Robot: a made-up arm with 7 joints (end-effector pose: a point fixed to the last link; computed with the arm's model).
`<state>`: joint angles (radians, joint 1 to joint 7).
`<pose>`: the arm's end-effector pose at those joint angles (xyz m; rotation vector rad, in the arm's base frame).
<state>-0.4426 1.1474 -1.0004 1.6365 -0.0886 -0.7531 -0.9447</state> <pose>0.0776 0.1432 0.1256 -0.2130 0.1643 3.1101</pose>
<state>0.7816 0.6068 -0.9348 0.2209 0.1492 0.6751 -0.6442</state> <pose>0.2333 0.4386 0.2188 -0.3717 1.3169 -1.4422</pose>
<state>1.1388 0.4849 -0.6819 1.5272 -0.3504 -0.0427 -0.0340</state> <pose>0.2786 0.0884 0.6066 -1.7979 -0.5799 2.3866</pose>
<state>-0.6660 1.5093 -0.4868 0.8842 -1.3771 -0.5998 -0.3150</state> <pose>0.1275 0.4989 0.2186 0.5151 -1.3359 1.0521</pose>
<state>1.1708 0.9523 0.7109 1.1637 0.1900 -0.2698 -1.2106</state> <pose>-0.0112 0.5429 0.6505 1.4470 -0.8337 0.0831</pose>
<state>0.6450 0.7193 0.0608 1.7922 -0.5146 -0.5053 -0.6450</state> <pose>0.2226 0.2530 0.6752 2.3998 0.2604 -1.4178</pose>
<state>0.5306 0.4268 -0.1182 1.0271 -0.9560 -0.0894 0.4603</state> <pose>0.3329 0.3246 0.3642 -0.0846 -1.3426 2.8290</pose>
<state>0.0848 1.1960 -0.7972 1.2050 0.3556 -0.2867 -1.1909</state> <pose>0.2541 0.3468 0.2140 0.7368 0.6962 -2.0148</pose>
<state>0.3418 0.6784 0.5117 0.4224 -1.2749 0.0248 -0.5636</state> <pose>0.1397 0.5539 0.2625 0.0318 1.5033 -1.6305</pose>
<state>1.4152 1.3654 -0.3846 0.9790 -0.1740 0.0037 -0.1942</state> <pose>0.1301 0.4849 0.6717 1.1545 0.7710 -1.4138</pose>
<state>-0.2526 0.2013 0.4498 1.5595 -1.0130 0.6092 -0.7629</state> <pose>0.2200 0.4398 0.3188 0.2927 1.3076 -1.2522</pose>
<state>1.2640 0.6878 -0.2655 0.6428 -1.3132 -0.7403 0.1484</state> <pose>0.3024 0.4103 0.5336 -0.9322 -1.8933 2.1901</pose>
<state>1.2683 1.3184 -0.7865 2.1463 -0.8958 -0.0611 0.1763</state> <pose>0.1812 0.0914 0.6244 -1.7837 -2.0959 1.2904</pose>
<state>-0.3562 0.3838 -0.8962 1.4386 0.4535 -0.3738 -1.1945</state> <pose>0.1358 0.0276 0.1434 -0.2501 -0.3052 -2.1061</pose>
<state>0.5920 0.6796 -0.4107 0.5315 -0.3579 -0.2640 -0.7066</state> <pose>0.2962 0.4246 0.2759 0.6974 0.9083 -2.0532</pose>
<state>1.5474 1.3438 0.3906 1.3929 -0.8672 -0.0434 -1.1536</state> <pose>-0.1971 0.3916 0.7277 1.6679 0.5126 0.6563</pose>
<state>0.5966 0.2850 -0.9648 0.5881 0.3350 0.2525 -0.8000</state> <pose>0.2964 0.1929 0.1602 -0.0152 0.6723 -2.2415</pose>
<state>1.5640 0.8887 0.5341 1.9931 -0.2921 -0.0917 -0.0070</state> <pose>-0.1958 0.3037 0.6984 2.3423 0.2298 -0.4436</pose>
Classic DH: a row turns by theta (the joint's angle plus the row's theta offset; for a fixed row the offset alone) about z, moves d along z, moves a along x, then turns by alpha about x. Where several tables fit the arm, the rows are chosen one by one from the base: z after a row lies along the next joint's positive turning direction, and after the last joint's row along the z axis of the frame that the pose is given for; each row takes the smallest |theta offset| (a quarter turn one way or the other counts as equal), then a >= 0, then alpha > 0; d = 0 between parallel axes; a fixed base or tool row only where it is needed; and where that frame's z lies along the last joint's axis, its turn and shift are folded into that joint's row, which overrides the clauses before.
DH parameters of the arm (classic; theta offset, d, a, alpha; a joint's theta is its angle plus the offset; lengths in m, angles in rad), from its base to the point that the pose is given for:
base (fixed): 0 0.4364 -0.0153 1.5708
joint 1: 1.5708 -0.1828 0.0271 1.5708
joint 2: -1.5708 -0.0086 0.0064 -1.5708
joint 3: -1.5708 -0.1062 0.0096 1.5708
joint 4: 0 -0.0295 0.0038 -1.5708
joint 5: 0 -0.2908 -0.0248 -1.5708
joint 6: 1.5708 0.0123 0.0209 -1.5708
joint 7: -0.6199 -0.0506 0.0046 2.6383
tool (fixed): 2.9909 -0.0705 0 0

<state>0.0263 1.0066 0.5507 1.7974 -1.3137 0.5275 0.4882</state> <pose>0.2053 0.3629 0.6333 0.2685 1.6687 -1.3323</pose>
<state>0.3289 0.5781 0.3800 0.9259 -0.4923 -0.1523 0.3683</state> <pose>0.2454 0.4661 0.3354 0.0708 0.5209 -2.5458</pose>
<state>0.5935 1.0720 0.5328 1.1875 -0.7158 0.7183 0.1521</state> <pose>0.1148 0.5160 0.6100 0.2100 0.6528 -1.3162</pose>
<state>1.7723 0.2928 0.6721 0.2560 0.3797 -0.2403 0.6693</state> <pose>0.3242 0.3520 0.5576 -1.4232 1.8968 2.0097</pose>
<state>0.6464 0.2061 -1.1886 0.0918 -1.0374 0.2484 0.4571</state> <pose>0.2524 0.2940 0.1560 0.8843 -2.0563 1.5374</pose>
